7 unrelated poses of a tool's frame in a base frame.
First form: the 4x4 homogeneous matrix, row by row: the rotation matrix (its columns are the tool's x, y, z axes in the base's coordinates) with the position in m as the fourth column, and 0 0 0 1 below. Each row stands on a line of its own.
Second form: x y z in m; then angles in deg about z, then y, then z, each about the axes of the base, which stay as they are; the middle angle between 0 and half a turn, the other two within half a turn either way. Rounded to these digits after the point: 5 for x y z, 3 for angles.
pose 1, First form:
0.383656 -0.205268 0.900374 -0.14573
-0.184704 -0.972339 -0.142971 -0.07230
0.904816 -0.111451 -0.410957 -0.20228
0 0 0 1
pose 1, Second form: -0.14573 -0.07230 -0.20228 -172.978 114.265 -9.023
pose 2, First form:
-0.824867 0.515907 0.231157 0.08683
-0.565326 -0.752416 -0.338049 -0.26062
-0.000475 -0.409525 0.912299 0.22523
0 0 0 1
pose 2, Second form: 0.08683 -0.26062 0.22523 -89.934 24.175 -55.636
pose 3, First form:
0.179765 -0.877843 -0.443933 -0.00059
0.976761 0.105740 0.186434 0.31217
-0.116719 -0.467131 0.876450 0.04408
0 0 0 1
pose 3, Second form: -0.00059 0.31217 0.04408 -75.971 28.783 157.220
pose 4, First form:
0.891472 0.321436 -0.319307 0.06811
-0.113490 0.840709 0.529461 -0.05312
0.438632 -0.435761 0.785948 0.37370
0 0 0 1
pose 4, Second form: 0.06811 -0.05312 0.37370 -135.188 38.192 121.093
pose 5, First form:
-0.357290 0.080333 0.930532 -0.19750
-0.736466 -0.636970 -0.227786 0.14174
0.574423 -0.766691 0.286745 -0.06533
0 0 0 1
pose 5, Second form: -0.19750 0.14174 -0.06533 -126.841 73.337 -13.755
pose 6, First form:
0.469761 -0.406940 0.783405 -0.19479
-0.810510 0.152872 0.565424 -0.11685
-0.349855 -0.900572 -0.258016 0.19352
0 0 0 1
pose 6, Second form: -0.19479 -0.11685 0.19352 -68.770 104.952 35.820
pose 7, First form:
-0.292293 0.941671 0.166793 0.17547
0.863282 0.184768 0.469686 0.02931
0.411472 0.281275 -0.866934 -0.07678
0 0 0 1
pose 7, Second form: 0.17547 0.02931 -0.07678 145.644 150.104 70.449
